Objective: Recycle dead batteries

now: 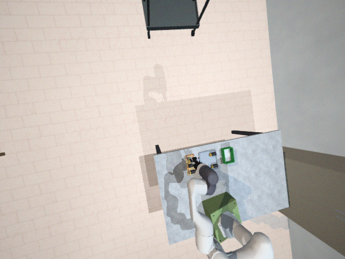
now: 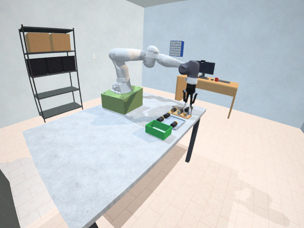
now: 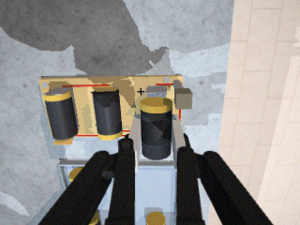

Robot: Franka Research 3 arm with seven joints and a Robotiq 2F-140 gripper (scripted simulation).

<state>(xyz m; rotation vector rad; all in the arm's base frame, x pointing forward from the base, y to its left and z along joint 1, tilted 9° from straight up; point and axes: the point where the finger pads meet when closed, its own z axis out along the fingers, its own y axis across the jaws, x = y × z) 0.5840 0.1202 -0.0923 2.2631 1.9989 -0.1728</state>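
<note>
Right now my hand is 6 cm above the post, 3 cm to the right of it and 3 cm short of it. Round my hand: grey tray: 18 cm to the right, 9 cm below, 9 cm behind; then green recycling box: 38 cm to the right, 9 cm behind, 8 cm below.
</note>
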